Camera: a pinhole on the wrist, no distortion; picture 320 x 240 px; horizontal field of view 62.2 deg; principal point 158.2 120.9 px. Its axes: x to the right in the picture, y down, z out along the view. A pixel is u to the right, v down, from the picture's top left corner.
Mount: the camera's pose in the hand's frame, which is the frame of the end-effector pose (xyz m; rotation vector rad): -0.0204 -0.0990 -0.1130 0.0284 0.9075 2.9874
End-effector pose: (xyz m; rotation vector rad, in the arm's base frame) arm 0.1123 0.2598 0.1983 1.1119 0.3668 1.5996
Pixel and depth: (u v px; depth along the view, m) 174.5 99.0 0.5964
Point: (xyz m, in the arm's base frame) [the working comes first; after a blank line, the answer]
In the camera's frame: 0.0367 -0.0492 0.5964

0.2332 0.0170 0.5588
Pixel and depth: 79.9 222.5 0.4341
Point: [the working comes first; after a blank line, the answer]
In the camera's frame: -0.1282 0.1663 0.4341

0.3883 0.2583 0.4260
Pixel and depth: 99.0 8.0 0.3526
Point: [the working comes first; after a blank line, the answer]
In the camera's frame: -0.0787 -0.1501 0.3526

0.0612 0.2137 0.4379
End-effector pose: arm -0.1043 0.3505 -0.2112 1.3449 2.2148 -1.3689
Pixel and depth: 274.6 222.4 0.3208
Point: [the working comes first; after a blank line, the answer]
In the camera's frame: 0.1408 0.1228 0.3208

-0.0916 0.0786 -0.2312
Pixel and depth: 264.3 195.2 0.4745
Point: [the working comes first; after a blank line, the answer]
In the camera's frame: 0.1898 0.1329 0.4745

-0.0403 -0.0427 -0.3249
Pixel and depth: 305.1 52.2 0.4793
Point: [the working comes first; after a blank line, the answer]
In the camera's frame: 0.2655 -0.1241 0.4793

0.2078 0.0577 -0.3387
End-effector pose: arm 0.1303 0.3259 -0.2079 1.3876 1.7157 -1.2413
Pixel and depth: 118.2 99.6 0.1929
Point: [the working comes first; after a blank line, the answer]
In the camera's frame: -0.0291 -0.0155 0.1929

0.1423 0.2963 -0.2402
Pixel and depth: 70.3 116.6 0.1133
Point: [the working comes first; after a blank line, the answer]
In the camera's frame: -0.0375 -0.0018 0.1133

0.0931 0.3518 -0.2072
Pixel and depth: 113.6 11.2 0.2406
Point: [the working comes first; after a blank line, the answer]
In the camera's frame: -0.0405 -0.0995 0.2406

0.2313 0.3098 -0.2772
